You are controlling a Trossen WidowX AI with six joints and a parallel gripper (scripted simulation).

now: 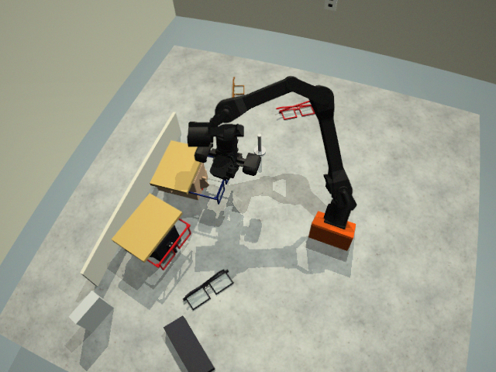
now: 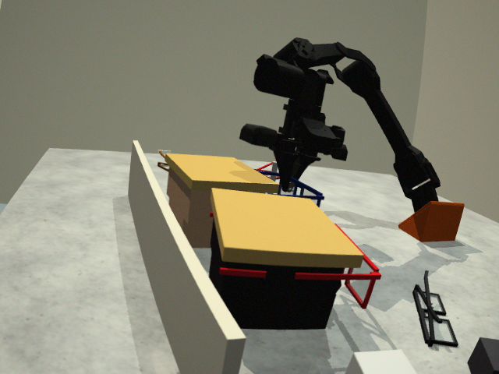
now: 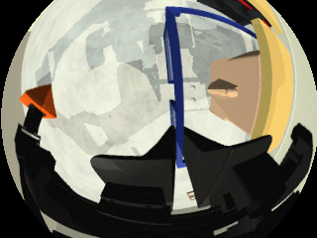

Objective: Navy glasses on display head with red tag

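Now: the tan head 110 mm ahead of my gripper tip, 50 mm to the left of it and 10 mm below it. Round my gripper tip: black head (100 mm ahead, 270 mm to the left, 10 mm below); then cream board (240 mm ahead, 160 mm to the left, 10 mm below); then grey post (40 mm behind, 160 mm to the right, 40 mm below).
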